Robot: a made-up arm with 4 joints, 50 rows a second.
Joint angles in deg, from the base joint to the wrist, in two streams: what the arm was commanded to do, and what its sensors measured. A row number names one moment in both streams.
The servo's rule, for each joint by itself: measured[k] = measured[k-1] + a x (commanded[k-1-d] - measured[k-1]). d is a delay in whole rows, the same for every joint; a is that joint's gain. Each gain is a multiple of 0.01, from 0.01 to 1. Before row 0 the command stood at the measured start. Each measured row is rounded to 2 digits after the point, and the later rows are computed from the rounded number. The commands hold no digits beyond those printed.
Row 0, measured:
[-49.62 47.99 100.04 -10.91]
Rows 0 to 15, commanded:
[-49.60 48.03 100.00 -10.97]
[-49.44 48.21 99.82 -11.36]
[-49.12 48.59 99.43 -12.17]
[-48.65 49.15 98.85 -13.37]
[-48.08 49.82 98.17 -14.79]
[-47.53 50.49 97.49 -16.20]
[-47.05 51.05 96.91 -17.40]
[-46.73 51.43 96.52 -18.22]
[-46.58 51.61 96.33 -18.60]
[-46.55 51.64 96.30 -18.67]
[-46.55 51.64 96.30 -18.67]
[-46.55 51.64 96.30 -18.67]
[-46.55 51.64 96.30 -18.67]
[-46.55 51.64 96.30 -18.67]
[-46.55 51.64 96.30 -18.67]
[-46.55 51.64 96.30 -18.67]
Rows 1 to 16, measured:
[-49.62 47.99 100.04 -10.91]
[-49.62 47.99 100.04 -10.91]
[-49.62 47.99 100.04 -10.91]
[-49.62 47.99 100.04 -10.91]
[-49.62 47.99 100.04 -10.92]
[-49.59 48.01 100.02 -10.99]
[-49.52 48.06 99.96 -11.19]
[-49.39 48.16 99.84 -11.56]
[-49.19 48.31 99.66 -12.11]
[-48.94 48.51 99.42 -12.81]
[-48.66 48.74 99.14 -13.59]
[-48.37 48.98 98.85 -14.38]
[-48.10 49.22 98.57 -15.10]
[-47.87 49.44 98.32 -15.71]
[-47.67 49.64 98.10 -16.21]
[-47.50 49.82 97.90 -16.63]
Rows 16 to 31, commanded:
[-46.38 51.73 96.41 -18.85]
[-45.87 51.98 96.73 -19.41]
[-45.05 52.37 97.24 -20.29]
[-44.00 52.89 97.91 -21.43]
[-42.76 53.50 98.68 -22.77]
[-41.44 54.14 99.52 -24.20]
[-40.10 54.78 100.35 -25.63]
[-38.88 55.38 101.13 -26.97]
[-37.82 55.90 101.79 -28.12]
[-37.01 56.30 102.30 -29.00]
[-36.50 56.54 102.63 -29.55]
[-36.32 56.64 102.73 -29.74]
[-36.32 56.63 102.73 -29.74]
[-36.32 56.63 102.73 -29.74]
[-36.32 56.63 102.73 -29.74]
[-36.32 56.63 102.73 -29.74]
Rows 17 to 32, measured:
[-47.36 49.98 97.72 -16.98]
[-47.24 50.13 97.56 -17.27]
[-47.14 50.27 97.42 -17.51]
[-47.05 50.39 97.30 -17.71]
[-46.95 50.51 97.20 -17.90]
[-46.79 50.64 97.15 -18.16]
[-46.53 50.80 97.16 -18.52]
[-46.15 50.99 97.24 -19.01]
[-45.64 51.22 97.40 -19.65]
[-45.01 51.48 97.63 -20.42]
[-44.27 51.78 97.93 -21.31]
[-43.46 52.10 98.28 -22.27]
[-42.61 52.44 98.67 -23.26]
[-41.77 52.79 99.07 -24.24]
[-40.98 53.13 99.46 -25.14]
[-40.28 53.45 99.82 -25.92]

